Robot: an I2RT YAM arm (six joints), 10 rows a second.
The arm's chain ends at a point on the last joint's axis. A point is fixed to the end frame.
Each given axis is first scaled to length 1.
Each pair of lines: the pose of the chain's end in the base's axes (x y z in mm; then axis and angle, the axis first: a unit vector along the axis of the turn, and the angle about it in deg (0 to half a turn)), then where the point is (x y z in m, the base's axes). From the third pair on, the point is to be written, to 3 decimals.
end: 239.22, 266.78, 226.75, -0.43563, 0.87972, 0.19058, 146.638
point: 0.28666 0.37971 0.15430
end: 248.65, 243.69, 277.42, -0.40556, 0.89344, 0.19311, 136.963
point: 0.31441 0.35727 0.22240
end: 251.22, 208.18, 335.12, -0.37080, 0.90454, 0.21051, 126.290
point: 0.332 0.321 0.304
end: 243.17, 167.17, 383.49, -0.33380, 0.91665, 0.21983, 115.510
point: 0.337 0.274 0.377
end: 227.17, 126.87, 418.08, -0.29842, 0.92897, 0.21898, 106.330
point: 0.329 0.225 0.432
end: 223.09, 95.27, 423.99, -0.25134, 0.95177, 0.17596, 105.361
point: 0.335 0.182 0.437
